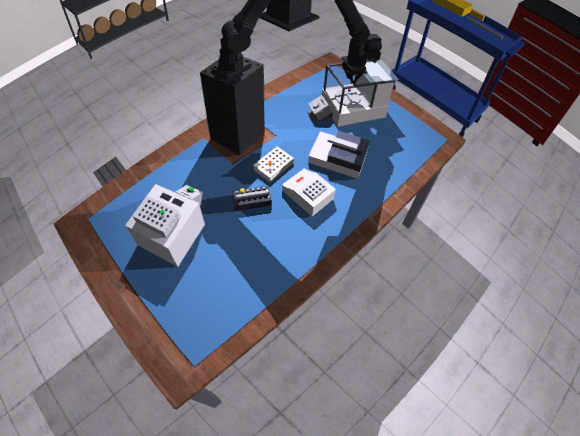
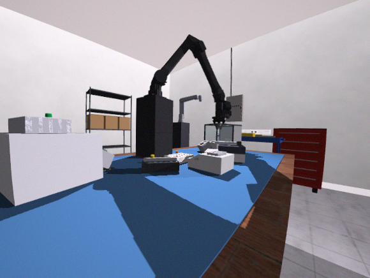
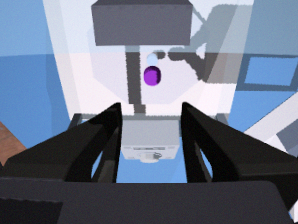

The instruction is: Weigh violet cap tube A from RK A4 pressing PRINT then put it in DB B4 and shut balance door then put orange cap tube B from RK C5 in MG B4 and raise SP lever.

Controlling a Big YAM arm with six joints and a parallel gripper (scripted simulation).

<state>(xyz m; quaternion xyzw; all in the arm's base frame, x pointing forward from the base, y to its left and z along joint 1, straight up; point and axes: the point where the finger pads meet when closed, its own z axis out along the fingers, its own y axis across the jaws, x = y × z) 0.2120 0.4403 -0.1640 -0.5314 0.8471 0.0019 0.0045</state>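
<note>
My hand is 8 cm above the violet-capped tube. From my hand the other things lie so: tube rack RK: 45 cm to the right, 16 cm below, 1 cm ahead; print key: 13 cm to the right, 11 cm below, 7 cm behind; SP lever: 24 cm to the right, 16 cm ahead, 9 cm below.
</note>
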